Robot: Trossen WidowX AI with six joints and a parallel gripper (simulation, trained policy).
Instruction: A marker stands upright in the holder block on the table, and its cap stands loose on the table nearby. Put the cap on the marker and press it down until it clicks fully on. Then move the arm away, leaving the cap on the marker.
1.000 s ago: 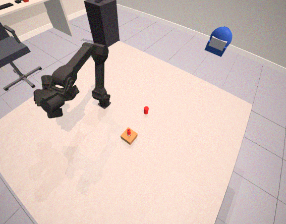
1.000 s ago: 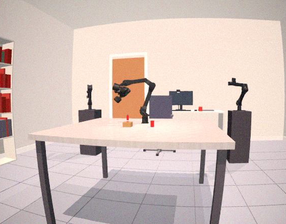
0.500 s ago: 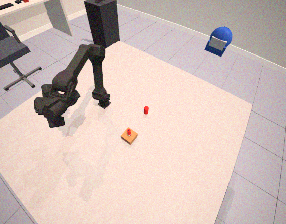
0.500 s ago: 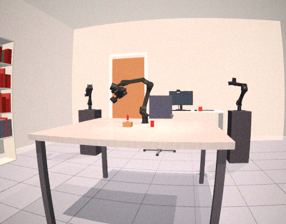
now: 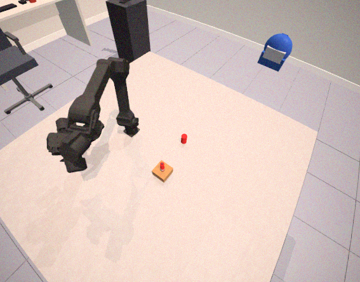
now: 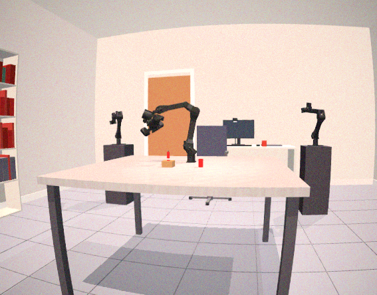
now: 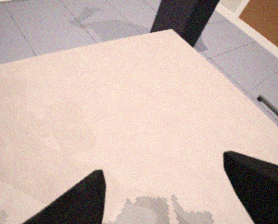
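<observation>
My gripper tip is 43 cm to the right of the red cap, 27 cm short of it and 17 cm above it. Also, from my gripper tip: holder block: 29 cm ahead, 23 cm to the left, 18 cm below; red marker: 29 cm ahead, 23 cm to the left, 12 cm below.
</observation>
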